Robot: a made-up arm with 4 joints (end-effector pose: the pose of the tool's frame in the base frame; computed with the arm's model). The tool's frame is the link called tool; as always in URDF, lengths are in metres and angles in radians. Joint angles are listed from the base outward.
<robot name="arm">
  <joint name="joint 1" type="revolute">
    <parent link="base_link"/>
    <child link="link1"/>
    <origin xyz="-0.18 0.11 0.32" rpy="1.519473 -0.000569 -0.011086"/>
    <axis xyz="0 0 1"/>
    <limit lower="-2.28" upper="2.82" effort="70" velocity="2.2"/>
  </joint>
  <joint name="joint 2" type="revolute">
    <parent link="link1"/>
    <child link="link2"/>
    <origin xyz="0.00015 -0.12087 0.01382" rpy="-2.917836 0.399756 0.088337"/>
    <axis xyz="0 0 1"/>
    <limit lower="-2.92" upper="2.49" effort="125" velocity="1"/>
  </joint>
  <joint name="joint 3" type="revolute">
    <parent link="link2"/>
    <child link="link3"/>
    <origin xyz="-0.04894 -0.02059 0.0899" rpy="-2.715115 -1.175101 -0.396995"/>
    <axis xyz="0 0 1"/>
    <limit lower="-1.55" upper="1.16" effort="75" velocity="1.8"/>
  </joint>
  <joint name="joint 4" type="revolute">
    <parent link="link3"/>
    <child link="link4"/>
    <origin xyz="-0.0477 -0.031 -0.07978" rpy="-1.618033 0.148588 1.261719"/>
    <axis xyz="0 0 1"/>
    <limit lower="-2.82" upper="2.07" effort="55" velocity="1.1"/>
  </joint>
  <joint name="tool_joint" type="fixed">
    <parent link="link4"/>
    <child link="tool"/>
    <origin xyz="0.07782 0.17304 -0.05" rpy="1.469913 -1.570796 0"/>
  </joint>
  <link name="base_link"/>
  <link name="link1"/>
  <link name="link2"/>
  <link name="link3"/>
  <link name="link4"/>
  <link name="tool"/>
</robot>
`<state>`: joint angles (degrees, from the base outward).
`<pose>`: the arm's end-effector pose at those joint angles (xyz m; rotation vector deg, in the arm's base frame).
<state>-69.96 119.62 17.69 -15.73</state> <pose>-0.0314 0.3002 0.2354 75.05 -33.62 -66.60</pose>
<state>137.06 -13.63 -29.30 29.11</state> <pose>0.2180 0.1342 0.2673 75.66 -68.27 -88.99</pose>
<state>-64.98 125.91 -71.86 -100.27</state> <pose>-0.2930 0.2967 0.3222 56.11 92.65 -40.14</pose>
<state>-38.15 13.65 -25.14 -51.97</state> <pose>-0.2906 0.2271 0.4898 130.45 -88.75 8.75</pose>
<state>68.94 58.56 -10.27 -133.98</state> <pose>-0.0696 0.1965 0.3138 81.84 -112.06 3.46</pose>
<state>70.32 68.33 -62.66 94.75</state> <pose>-0.2604 -0.0638 0.2463 -62.39 -78.19 -69.27</pose>
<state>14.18 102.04 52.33 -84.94</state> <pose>-0.0428 0.1552 0.3287 57.72 -104.73 -58.30</pose>
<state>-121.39 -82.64 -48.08 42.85</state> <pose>-0.5247 0.2612 0.5495 -108.75 51.36 -92.70</pose>
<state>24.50 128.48 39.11 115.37</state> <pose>-0.3678 0.2342 0.2946 -72.75 31.04 -96.82</pose>
